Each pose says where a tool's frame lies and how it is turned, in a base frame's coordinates. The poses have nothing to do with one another.
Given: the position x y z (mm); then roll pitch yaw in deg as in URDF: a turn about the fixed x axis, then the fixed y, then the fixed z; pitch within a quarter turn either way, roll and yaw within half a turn.
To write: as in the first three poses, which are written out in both.
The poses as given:
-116 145 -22 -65.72 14.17 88.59
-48 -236 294 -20.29 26.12 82.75
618 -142 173 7.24 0.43 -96.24
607 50 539 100.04 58.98 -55.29
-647 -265 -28 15.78 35.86 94.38
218 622 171 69.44 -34.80 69.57
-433 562 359 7.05 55.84 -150.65
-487 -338 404 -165.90 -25.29 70.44
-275 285 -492 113.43 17.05 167.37
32 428 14 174.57 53.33 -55.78
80 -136 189 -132.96 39.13 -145.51
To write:
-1.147 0.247 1.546 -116 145 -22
-0.354 0.456 1.444 -48 -236 294
0.126 0.008 -1.680 618 -142 173
1.746 1.029 -0.965 607 50 539
0.275 0.626 1.647 -647 -265 -28
1.212 -0.607 1.214 218 622 171
0.123 0.975 -2.629 -433 562 359
-2.896 -0.441 1.229 -487 -338 404
1.980 0.298 2.921 -275 285 -492
3.047 0.931 -0.974 32 428 14
-2.321 0.683 -2.540 80 -136 189

